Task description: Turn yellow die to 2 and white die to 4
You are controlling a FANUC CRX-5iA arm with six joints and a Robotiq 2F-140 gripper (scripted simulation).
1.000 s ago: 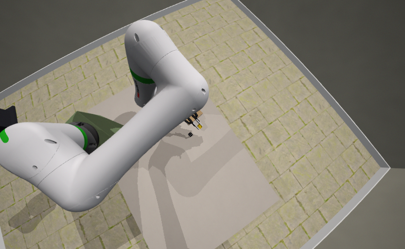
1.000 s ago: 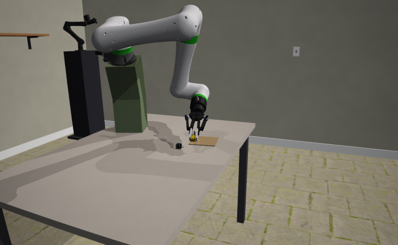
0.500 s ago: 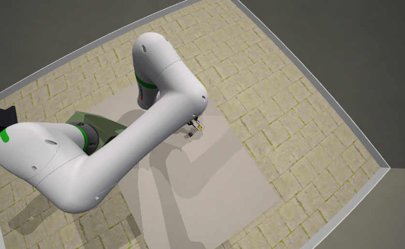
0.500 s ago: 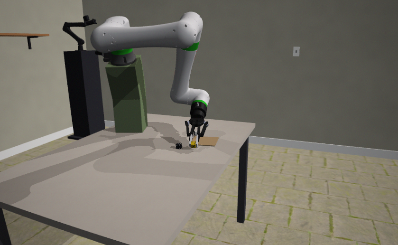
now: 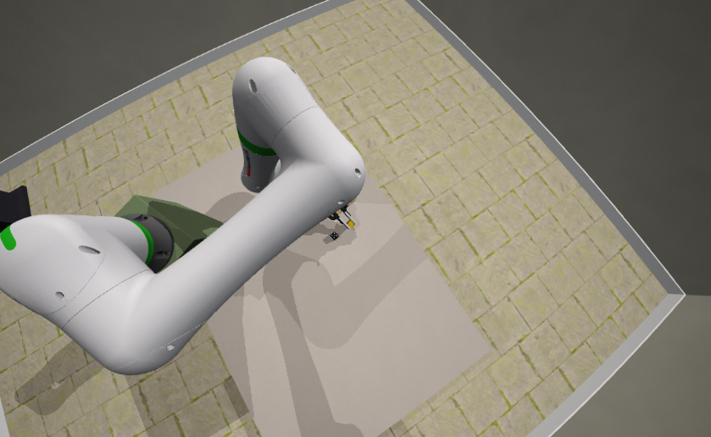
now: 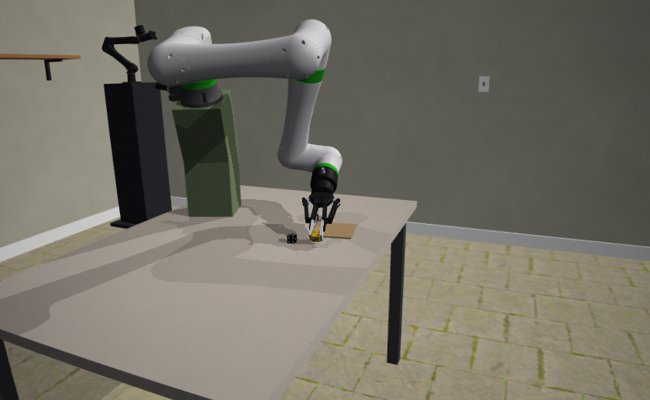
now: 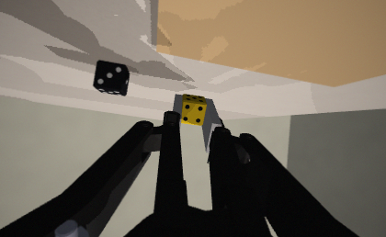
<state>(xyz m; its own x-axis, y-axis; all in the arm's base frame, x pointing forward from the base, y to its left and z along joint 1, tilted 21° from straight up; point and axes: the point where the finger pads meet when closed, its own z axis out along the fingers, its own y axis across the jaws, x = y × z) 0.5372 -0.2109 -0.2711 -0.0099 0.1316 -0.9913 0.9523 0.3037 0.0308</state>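
The yellow die is 10 mm ahead of my hand, 20 mm to the right of it and 10 mm below it. Round my hand: tan mat (10 mm ahead, 130 mm to the left, 40 mm below); then white die (80 mm behind, 210 mm to the left, 30 mm below); then black die (80 mm behind, 30 mm to the right, 30 mm below).
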